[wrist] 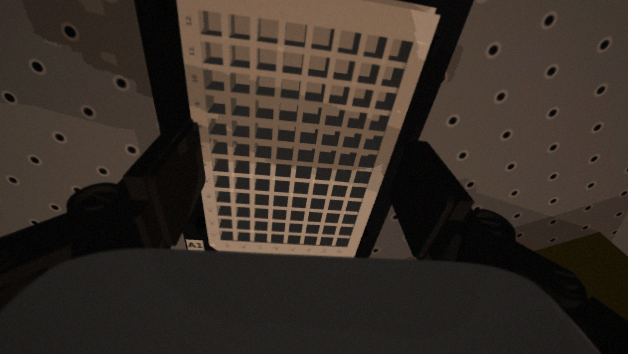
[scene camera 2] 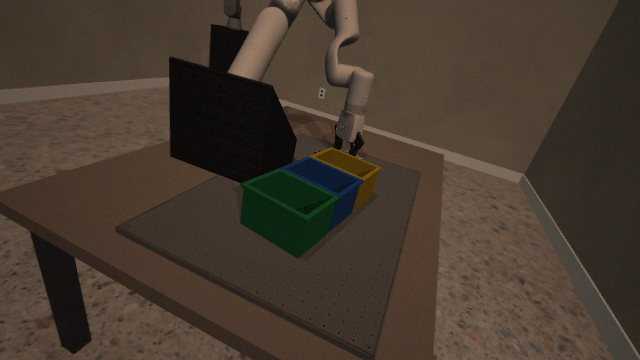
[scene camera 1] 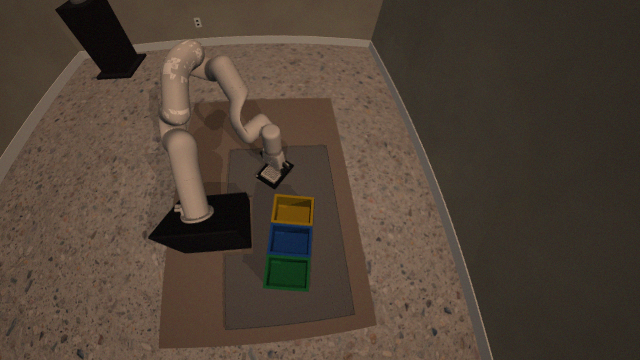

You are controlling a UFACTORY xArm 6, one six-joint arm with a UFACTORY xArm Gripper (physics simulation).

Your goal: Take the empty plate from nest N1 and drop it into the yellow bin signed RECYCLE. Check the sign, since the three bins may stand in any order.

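Places are measured from the arm's base along level axes (x right, y up, z back), in centimetres.
Pixels of known places: gripper, fingertip midpoint: [wrist: 303,159] [scene camera 1: 275,169]; arm's base, link origin: [scene camera 2: 233,97] [scene camera 1: 197,214].
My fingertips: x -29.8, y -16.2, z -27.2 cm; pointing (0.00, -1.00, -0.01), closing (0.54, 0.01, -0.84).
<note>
Ahead of a thing's pixels: the offset from my fingertips to its top centre. Level surfaces: height alone.
The pale plate {dx +0.0, dy +0.1, dz +0.4 cm} [scene camera 1: 270,173] [wrist: 287,145] with a grid of square wells sits in the black nest [scene camera 1: 275,185] [wrist: 159,70]. My gripper [scene camera 1: 276,167] [scene camera 2: 346,148] [wrist: 303,159] is open and empty over the plate. In the wrist view one finger is at each long side of the plate. How far the fingertips are from the plate's sides is hard to tell. The yellow bin {dx +36.5, dy +7.4, dz -7.8 cm} [scene camera 1: 293,213] [scene camera 2: 367,191] [wrist: 595,267] is the one nearest the nest. Its RECYCLE sign does not show in these views, and no N1 label can be read.
The blue bin [scene camera 1: 290,241] [scene camera 2: 322,175] stands between the yellow bin and the green bin [scene camera 1: 287,273] [scene camera 2: 285,220] in one row. They stand on a perforated board {dy -2.6 cm} [scene camera 1: 327,300] [scene camera 2: 200,250] on the brown table {dy -3.9 cm} [scene camera 1: 192,310] [scene camera 2: 100,185]. The black arm base block [scene camera 1: 215,242] [scene camera 2: 215,125] is beside the board.
</note>
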